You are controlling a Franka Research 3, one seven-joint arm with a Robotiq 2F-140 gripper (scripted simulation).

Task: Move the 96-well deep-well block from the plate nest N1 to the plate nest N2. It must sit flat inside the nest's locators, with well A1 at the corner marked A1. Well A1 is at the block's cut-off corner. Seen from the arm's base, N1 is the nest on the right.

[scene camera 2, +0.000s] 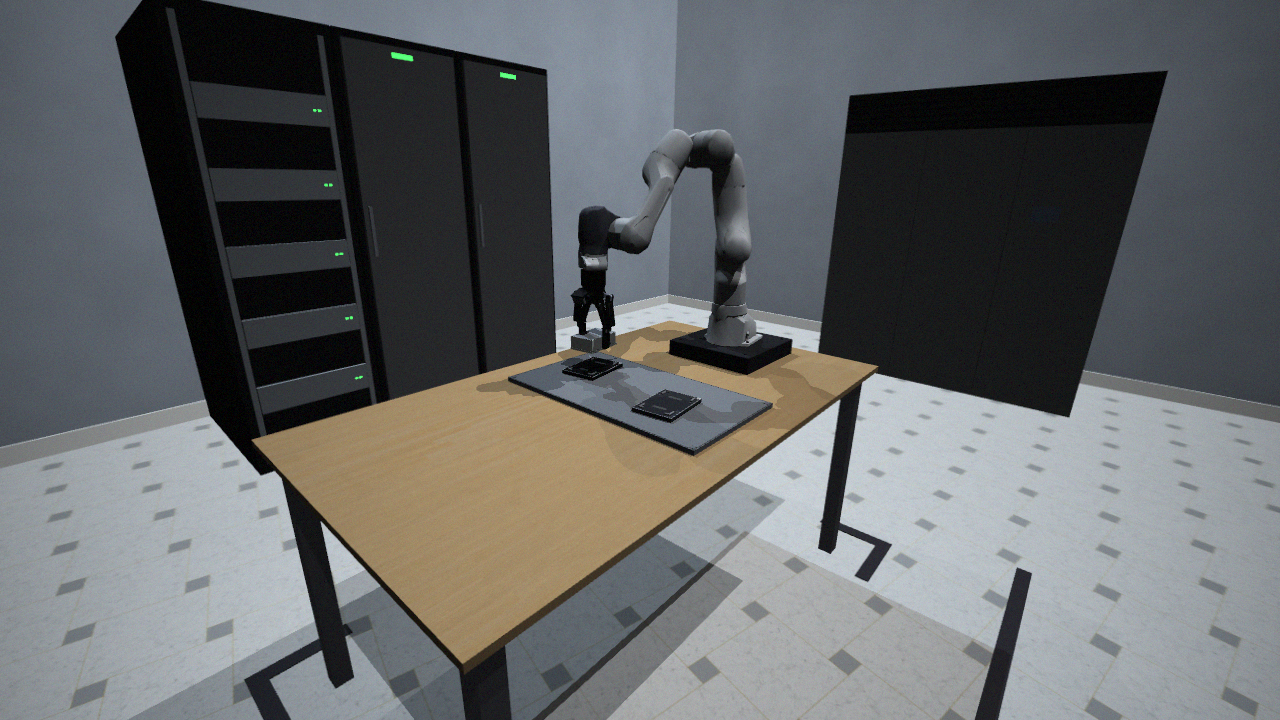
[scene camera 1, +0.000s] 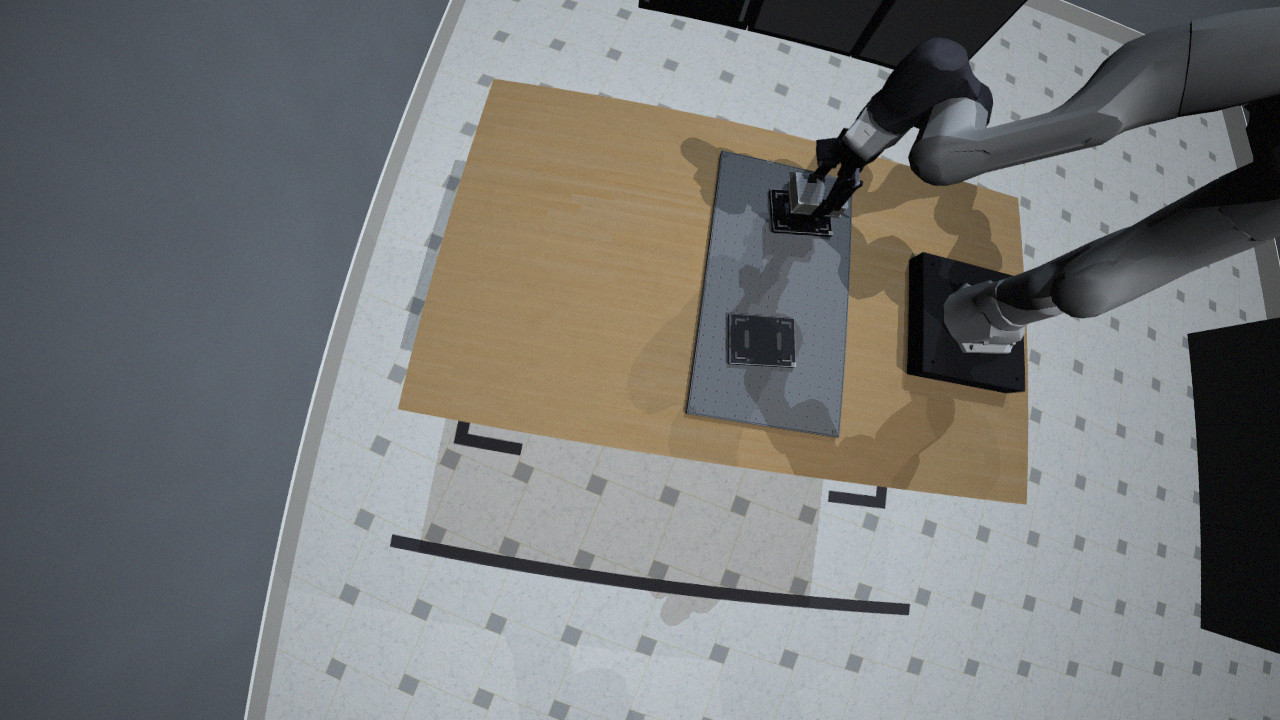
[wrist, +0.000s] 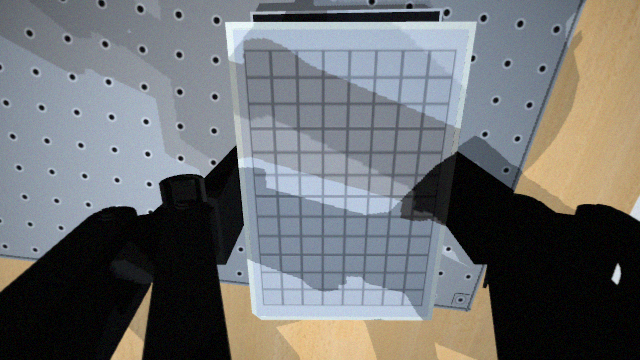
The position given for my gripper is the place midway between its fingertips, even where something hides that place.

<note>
I see my gripper (scene camera 1: 814, 199) and a translucent deep-well block (scene camera 1: 806, 191).
The translucent deep-well block also shows in scene camera 2 (scene camera 2: 590, 341) and in the wrist view (wrist: 347, 133). My gripper shows as well in scene camera 2 (scene camera 2: 594, 345) and in the wrist view (wrist: 340, 166).
</note>
